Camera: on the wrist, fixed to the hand. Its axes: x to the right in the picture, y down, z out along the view.
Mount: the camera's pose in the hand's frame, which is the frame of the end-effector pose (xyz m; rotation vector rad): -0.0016 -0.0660 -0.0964 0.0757 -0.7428 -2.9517
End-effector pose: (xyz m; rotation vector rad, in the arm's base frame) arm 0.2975 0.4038 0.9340 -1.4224 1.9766 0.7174
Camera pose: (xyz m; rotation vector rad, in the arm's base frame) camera 0.3463 0.3169 0.9950 -1.6484 -1.3421 -0.3983
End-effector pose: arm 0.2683 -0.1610 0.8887 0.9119 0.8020 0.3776
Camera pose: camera 0.1924 -0.1466 0.8011 -0.7444 0.6370 -2.3568
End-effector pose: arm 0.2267 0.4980 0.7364 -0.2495 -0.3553 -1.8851
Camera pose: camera 0.1651 0.4849 0.6380 0.0866 0.5792 1.2060
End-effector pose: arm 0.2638 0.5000 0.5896 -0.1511 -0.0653 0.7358
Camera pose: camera 0.3172 0.4397 0.5050 0.3511 -0.7397 -2.1994
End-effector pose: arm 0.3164 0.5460 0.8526 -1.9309 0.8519 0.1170
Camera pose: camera 0.3293 0.4860 0.9520 -1.0039 -2.4695 -0.8173
